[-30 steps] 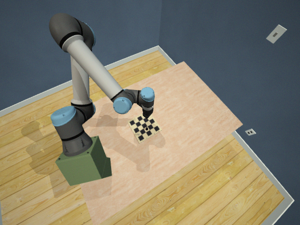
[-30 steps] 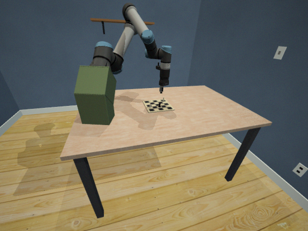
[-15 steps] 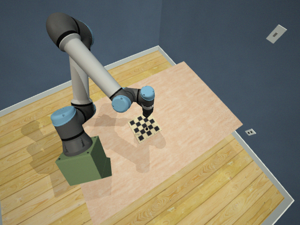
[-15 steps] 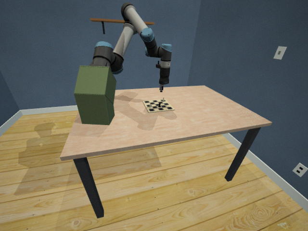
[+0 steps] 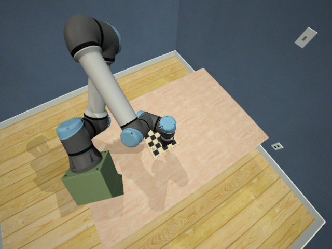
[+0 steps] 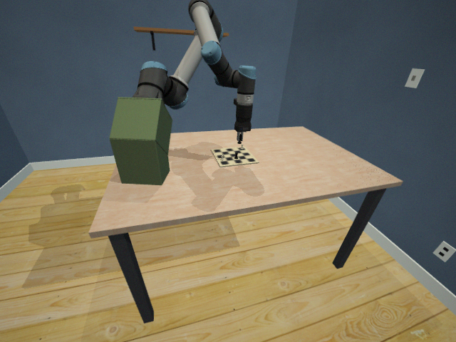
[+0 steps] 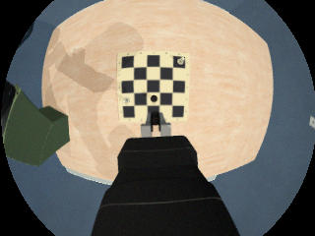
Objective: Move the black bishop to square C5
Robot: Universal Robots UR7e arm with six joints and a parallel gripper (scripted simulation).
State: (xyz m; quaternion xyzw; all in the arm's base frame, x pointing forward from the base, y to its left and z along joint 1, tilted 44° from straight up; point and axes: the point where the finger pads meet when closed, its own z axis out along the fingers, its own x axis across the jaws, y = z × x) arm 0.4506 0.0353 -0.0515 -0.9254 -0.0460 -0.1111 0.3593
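Now: the chessboard 130 mm below my hand, 60 mm to the left of it and 10 mm behind it.
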